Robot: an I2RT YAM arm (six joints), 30 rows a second.
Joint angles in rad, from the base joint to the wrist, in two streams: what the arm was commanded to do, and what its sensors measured. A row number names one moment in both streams.
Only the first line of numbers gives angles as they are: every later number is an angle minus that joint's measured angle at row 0.
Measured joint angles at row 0: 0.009, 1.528, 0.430, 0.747, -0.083, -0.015
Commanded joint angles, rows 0 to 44: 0.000, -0.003, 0.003, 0.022, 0.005, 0.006; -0.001, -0.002, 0.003, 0.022, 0.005, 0.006; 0.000, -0.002, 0.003, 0.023, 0.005, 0.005; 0.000, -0.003, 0.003, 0.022, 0.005, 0.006; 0.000, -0.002, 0.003, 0.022, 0.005, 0.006; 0.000, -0.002, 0.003, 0.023, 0.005, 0.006; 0.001, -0.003, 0.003, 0.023, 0.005, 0.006; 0.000, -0.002, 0.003, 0.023, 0.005, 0.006; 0.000, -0.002, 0.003, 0.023, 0.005, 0.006; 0.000, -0.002, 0.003, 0.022, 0.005, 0.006; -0.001, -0.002, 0.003, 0.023, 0.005, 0.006; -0.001, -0.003, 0.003, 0.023, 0.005, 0.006; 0.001, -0.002, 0.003, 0.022, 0.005, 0.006; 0.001, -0.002, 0.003, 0.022, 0.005, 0.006; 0.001, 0.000, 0.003, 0.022, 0.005, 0.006; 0.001, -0.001, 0.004, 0.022, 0.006, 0.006; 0.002, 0.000, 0.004, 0.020, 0.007, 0.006; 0.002, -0.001, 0.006, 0.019, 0.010, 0.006; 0.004, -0.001, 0.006, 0.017, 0.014, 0.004; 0.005, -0.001, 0.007, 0.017, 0.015, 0.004; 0.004, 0.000, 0.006, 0.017, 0.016, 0.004; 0.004, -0.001, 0.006, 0.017, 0.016, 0.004; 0.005, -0.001, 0.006, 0.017, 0.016, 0.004; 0.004, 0.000, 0.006, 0.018, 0.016, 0.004; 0.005, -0.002, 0.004, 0.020, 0.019, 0.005; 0.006, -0.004, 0.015, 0.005, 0.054, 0.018; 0.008, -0.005, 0.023, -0.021, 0.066, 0.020; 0.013, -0.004, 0.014, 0.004, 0.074, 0.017; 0.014, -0.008, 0.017, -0.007, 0.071, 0.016; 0.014, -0.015, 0.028, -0.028, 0.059, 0.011; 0.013, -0.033, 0.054, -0.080, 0.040, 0.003; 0.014, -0.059, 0.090, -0.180, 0.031, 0.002; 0.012, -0.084, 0.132, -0.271, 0.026, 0.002; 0.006, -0.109, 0.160, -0.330, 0.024, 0.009; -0.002, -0.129, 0.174, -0.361, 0.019, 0.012; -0.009, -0.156, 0.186, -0.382, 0.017, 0.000; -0.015, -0.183, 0.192, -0.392, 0.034, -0.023; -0.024, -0.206, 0.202, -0.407, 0.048, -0.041; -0.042, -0.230, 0.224, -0.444, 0.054, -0.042; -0.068, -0.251, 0.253, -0.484, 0.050, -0.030; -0.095, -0.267, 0.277, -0.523, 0.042, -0.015; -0.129, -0.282, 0.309, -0.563, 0.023, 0.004; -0.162, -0.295, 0.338, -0.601, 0.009, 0.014; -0.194, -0.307, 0.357, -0.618, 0.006, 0.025; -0.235, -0.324, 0.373, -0.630, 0.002, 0.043
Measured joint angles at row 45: -0.176, -0.299, 0.341, -0.515, 0.025, 0.000
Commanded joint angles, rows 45 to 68: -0.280, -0.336, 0.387, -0.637, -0.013, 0.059; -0.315, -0.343, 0.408, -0.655, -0.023, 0.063; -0.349, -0.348, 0.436, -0.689, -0.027, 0.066; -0.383, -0.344, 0.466, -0.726, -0.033, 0.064; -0.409, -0.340, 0.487, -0.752, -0.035, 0.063; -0.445, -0.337, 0.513, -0.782, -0.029, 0.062; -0.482, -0.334, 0.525, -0.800, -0.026, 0.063; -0.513, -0.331, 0.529, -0.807, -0.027, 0.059; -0.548, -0.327, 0.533, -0.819, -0.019, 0.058; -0.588, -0.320, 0.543, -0.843, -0.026, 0.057; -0.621, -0.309, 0.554, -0.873, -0.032, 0.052; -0.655, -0.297, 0.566, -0.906, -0.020, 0.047; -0.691, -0.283, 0.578, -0.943, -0.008, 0.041; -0.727, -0.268, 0.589, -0.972, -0.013, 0.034; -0.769, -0.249, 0.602, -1.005, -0.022, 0.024; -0.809, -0.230, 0.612, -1.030, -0.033, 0.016; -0.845, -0.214, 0.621, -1.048, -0.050, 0.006; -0.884, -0.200, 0.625, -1.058, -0.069, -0.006; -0.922, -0.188, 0.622, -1.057, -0.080, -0.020; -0.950, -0.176, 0.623, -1.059, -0.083, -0.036; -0.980, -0.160, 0.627, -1.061, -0.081, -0.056; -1.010, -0.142, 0.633, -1.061, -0.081, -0.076; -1.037, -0.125, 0.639, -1.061, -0.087, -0.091; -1.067, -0.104, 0.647, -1.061, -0.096, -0.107
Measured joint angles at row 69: -1.016, -0.134, 0.631, -1.039, -0.063, -0.041
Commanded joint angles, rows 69 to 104: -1.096, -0.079, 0.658, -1.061, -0.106, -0.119; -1.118, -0.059, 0.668, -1.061, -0.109, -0.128; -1.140, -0.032, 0.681, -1.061, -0.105, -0.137; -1.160, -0.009, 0.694, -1.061, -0.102, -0.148; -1.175, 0.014, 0.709, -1.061, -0.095, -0.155; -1.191, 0.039, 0.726, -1.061, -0.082, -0.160; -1.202, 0.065, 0.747, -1.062, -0.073, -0.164; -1.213, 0.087, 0.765, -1.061, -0.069, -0.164; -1.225, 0.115, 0.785, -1.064, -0.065, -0.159; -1.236, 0.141, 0.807, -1.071, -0.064, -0.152; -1.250, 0.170, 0.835, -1.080, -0.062, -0.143; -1.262, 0.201, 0.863, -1.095, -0.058, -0.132; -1.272, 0.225, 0.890, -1.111, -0.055, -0.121; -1.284, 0.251, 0.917, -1.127, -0.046, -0.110; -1.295, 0.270, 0.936, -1.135, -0.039, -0.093; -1.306, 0.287, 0.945, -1.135, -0.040, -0.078; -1.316, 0.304, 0.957, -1.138, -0.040, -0.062; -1.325, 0.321, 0.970, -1.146, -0.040, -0.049; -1.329, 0.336, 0.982, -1.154, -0.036, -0.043; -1.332, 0.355, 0.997, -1.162, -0.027, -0.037; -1.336, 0.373, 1.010, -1.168, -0.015, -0.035; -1.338, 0.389, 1.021, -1.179, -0.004, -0.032; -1.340, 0.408, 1.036, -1.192, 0.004, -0.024; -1.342, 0.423, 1.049, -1.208, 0.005, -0.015; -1.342, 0.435, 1.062, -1.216, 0.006, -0.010; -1.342, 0.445, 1.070, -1.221, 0.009, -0.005; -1.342, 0.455, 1.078, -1.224, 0.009, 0.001; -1.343, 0.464, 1.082, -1.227, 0.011, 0.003; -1.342, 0.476, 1.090, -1.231, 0.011, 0.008; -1.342, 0.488, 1.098, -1.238, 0.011, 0.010; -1.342, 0.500, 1.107, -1.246, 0.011, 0.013; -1.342, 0.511, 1.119, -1.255, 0.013, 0.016; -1.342, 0.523, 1.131, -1.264, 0.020, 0.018; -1.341, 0.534, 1.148, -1.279, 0.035, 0.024; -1.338, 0.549, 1.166, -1.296, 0.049, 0.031; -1.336, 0.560, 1.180, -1.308, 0.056, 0.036
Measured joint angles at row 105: -1.342, 0.540, 1.149, -1.258, 0.014, 0.008
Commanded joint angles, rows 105 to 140: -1.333, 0.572, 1.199, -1.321, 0.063, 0.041; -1.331, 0.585, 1.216, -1.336, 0.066, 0.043; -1.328, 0.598, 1.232, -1.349, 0.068, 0.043; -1.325, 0.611, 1.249, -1.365, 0.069, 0.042; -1.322, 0.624, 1.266, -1.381, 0.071, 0.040; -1.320, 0.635, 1.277, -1.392, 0.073, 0.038; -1.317, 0.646, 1.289, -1.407, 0.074, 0.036; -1.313, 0.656, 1.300, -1.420, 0.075, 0.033; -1.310, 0.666, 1.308, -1.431, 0.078, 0.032; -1.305, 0.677, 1.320, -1.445, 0.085, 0.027; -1.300, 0.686, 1.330, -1.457, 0.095, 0.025; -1.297, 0.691, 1.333, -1.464, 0.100, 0.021; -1.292, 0.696, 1.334, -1.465, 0.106, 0.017; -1.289, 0.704, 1.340, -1.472, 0.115, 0.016; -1.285, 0.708, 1.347, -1.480, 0.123, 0.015; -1.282, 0.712, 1.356, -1.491, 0.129, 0.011; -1.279, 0.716, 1.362, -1.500, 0.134, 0.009; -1.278, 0.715, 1.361, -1.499, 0.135, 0.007; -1.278, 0.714, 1.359, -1.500, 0.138, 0.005; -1.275, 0.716, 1.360, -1.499, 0.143, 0.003; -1.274, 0.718, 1.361, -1.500, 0.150, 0.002; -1.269, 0.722, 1.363, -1.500, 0.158, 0.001; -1.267, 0.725, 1.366, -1.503, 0.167, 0.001; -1.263, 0.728, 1.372, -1.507, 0.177, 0.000; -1.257, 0.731, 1.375, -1.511, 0.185, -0.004; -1.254, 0.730, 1.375, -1.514, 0.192, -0.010; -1.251, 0.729, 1.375, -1.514, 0.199, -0.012; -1.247, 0.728, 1.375, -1.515, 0.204, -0.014; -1.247, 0.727, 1.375, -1.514, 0.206, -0.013; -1.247, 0.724, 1.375, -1.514, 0.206, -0.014; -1.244, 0.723, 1.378, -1.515, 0.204, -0.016; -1.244, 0.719, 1.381, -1.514, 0.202, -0.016; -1.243, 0.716, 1.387, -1.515, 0.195, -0.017; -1.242, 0.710, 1.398, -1.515, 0.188, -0.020; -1.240, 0.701, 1.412, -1.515, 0.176, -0.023; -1.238, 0.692, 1.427, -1.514, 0.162, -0.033
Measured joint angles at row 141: -1.244, 0.718, 1.397, -1.514, 0.187, -0.012
